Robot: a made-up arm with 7 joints.
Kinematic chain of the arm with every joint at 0, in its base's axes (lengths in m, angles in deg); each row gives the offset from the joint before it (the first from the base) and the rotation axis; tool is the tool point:
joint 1: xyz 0 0.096 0 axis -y
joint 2: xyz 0 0.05 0 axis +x
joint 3: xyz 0 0 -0.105 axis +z
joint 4: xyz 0 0 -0.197 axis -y
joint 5: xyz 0 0 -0.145 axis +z
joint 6: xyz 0 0 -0.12 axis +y
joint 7: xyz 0 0 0 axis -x
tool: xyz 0 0 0
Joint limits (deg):
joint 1: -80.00..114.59
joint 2: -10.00..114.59
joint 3: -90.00..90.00
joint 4: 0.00..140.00
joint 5: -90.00..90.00
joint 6: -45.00..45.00
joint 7: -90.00..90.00
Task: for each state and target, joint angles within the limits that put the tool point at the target. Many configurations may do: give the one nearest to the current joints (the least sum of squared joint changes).
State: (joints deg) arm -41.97 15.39 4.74 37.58 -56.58 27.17 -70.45
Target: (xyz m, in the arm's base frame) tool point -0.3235 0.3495 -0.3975
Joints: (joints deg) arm -52.62 20.82 6.24 26.98 -56.58 27.17 -70.45
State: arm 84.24 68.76 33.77 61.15 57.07 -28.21 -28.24
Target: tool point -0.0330 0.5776 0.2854
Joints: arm 44.17 107.31 26.93 47.86 57.07 -28.21 -28.24
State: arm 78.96 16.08 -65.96 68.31 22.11 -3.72 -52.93
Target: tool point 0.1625 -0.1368 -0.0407
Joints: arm 71.58 -10.00 -87.08 109.49 22.11 -3.72 -52.93
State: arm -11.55 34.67 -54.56 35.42 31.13 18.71 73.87
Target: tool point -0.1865 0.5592 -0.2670
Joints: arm -45.61 71.63 -70.83 43.88 31.13 18.71 73.87
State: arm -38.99 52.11 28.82 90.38 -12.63 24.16 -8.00
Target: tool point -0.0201 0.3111 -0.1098
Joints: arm -71.85 17.50 55.26 139.50 -12.63 24.16 -8.00
